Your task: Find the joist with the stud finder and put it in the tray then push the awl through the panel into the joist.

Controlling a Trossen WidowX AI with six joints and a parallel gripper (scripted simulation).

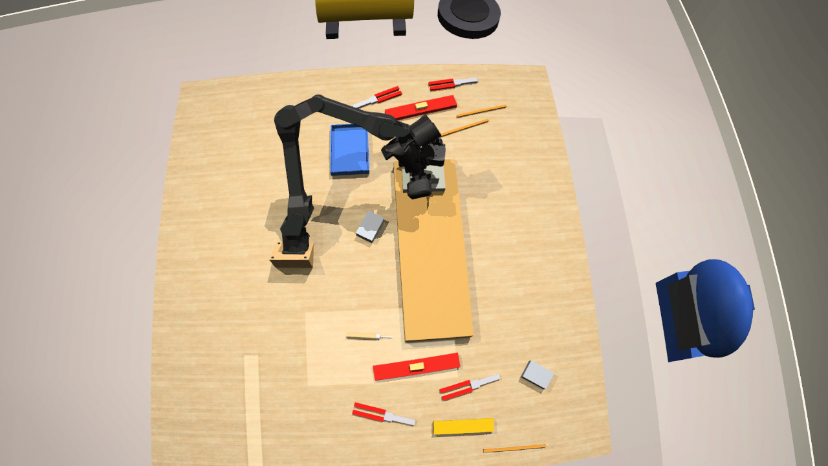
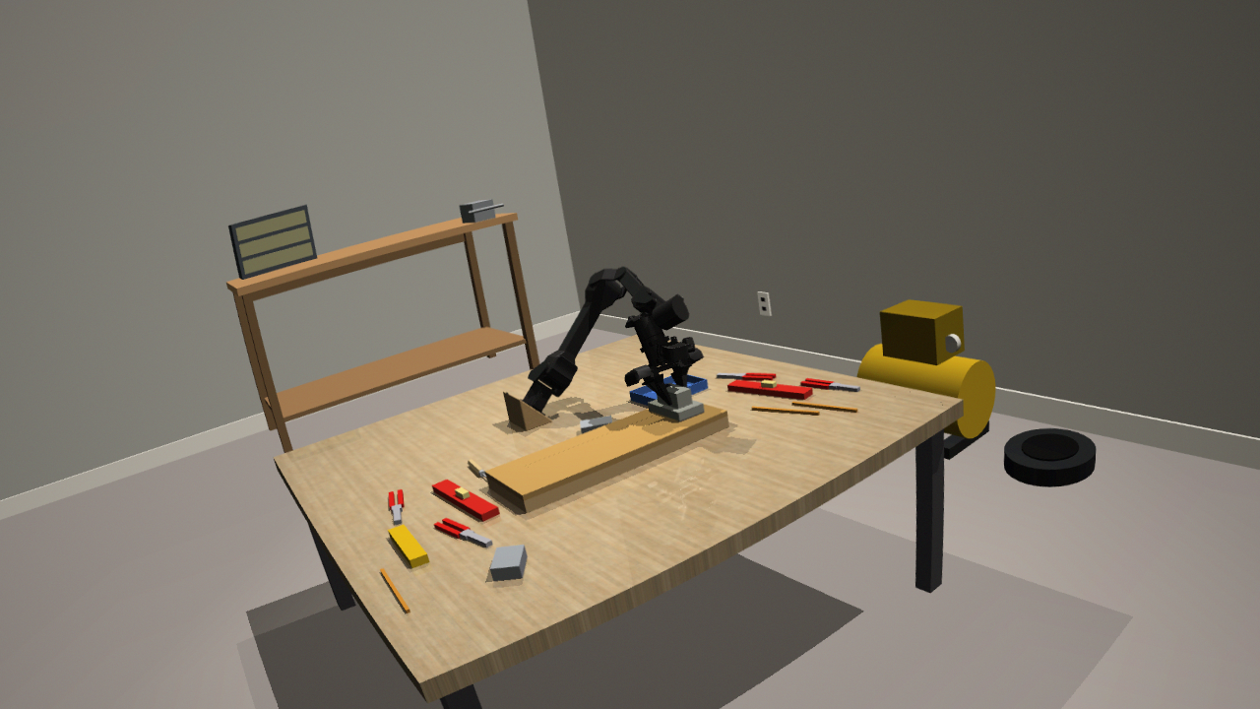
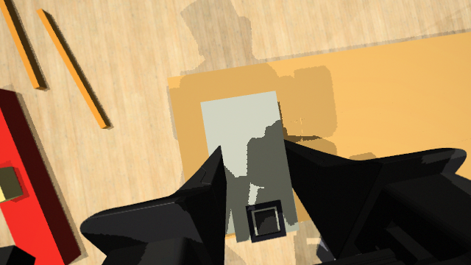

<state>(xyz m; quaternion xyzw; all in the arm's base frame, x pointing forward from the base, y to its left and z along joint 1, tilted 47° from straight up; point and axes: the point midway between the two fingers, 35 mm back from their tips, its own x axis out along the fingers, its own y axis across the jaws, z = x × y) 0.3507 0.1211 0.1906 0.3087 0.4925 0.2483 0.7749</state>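
My gripper tip is now 30 mm past the stud finder and 20 mm below it. Round my gripper tip: yellow block 110 mm ahead, 690 mm to the right, 60 mm below; then awl 140 mm behind, 450 mm to the right, 60 mm below; then blue tray 240 mm behind, 110 mm to the left, 50 mm below.
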